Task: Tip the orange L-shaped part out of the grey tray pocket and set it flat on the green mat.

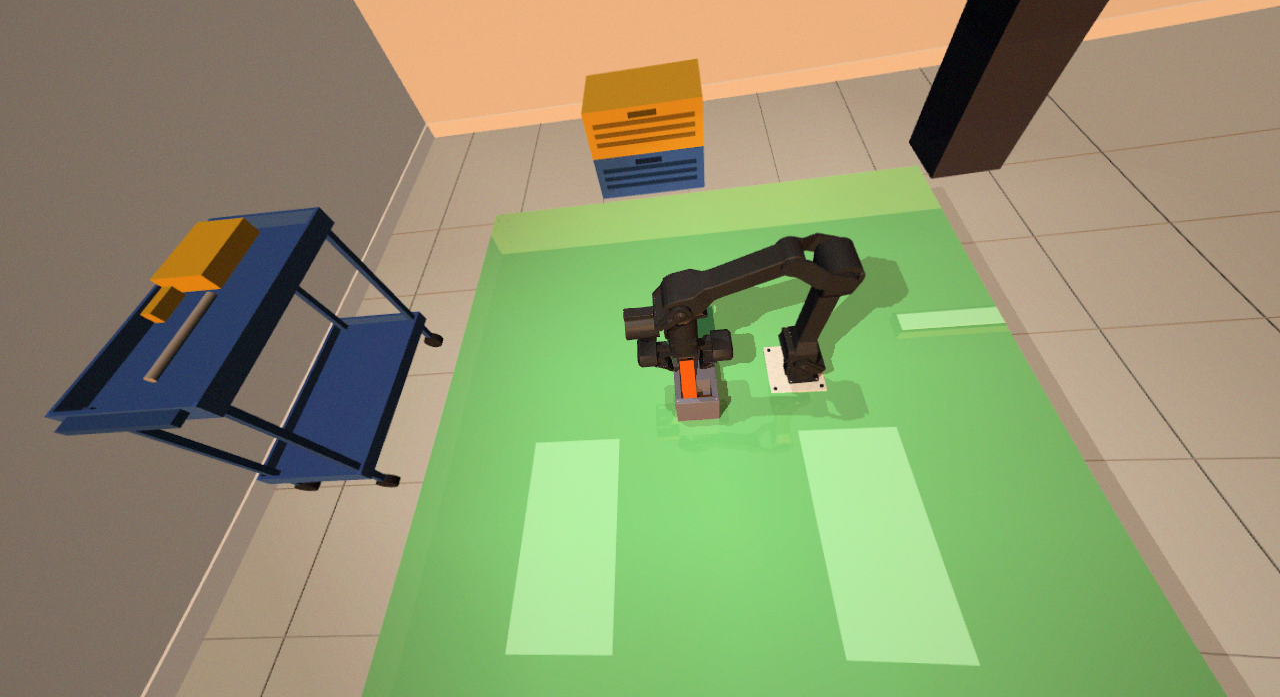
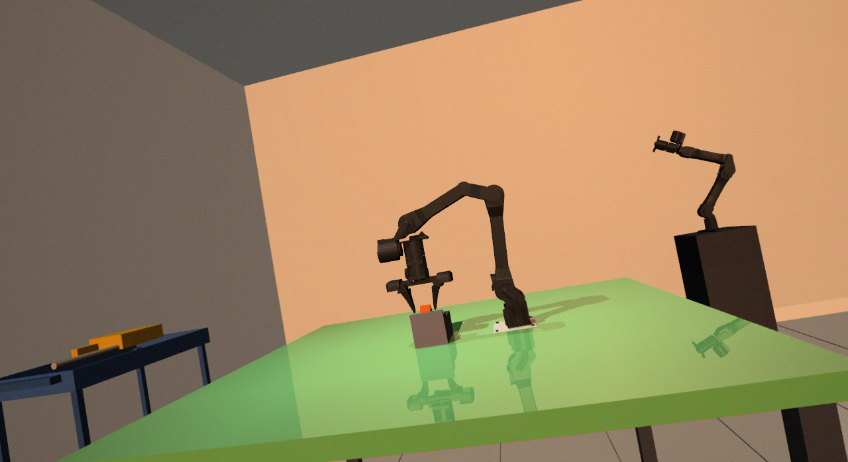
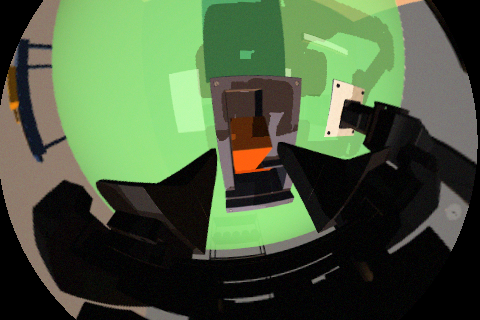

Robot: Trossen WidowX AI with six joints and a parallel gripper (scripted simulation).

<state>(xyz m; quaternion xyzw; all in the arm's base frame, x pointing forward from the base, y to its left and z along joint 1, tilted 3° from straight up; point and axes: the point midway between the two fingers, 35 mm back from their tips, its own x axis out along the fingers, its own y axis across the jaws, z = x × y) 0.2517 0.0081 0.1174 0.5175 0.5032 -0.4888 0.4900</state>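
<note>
The orange L-shaped part is 20 mm behind my gripper tip, 30 mm to the left of it and 40 mm below it. The rest, counted from my gripper tip: green mat (20 mm behind, 140 mm to the right, 100 mm below).
</note>
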